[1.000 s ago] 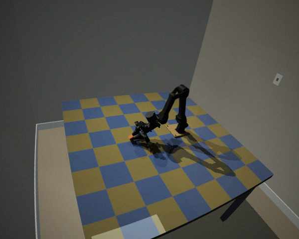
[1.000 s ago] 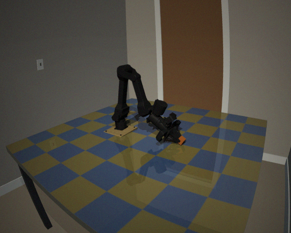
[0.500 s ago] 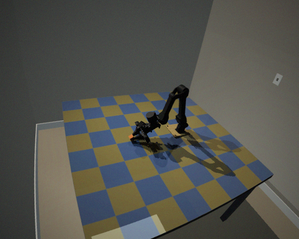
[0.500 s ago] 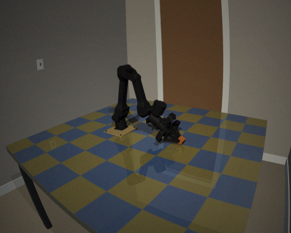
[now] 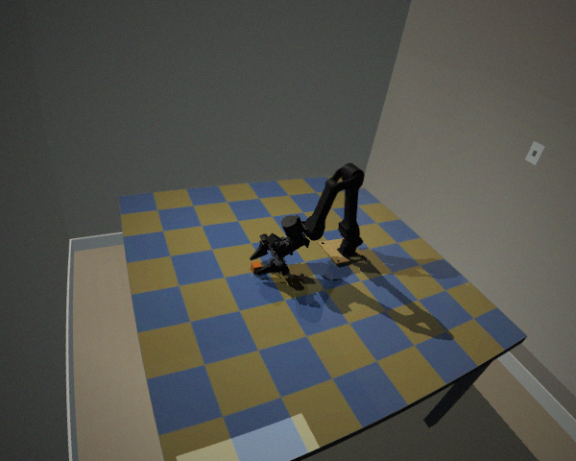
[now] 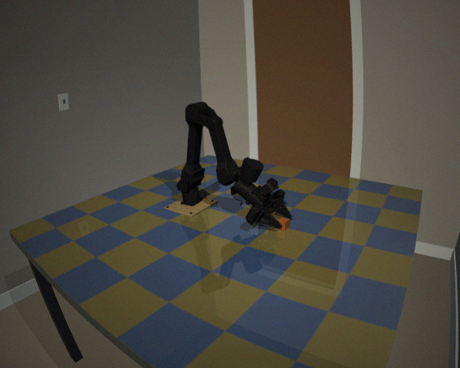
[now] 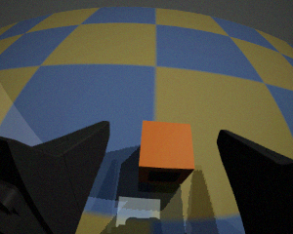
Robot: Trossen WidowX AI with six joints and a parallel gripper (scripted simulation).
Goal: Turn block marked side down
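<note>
Right now the orange block is 2 cm behind my gripper tip and 1 cm below it.
</note>
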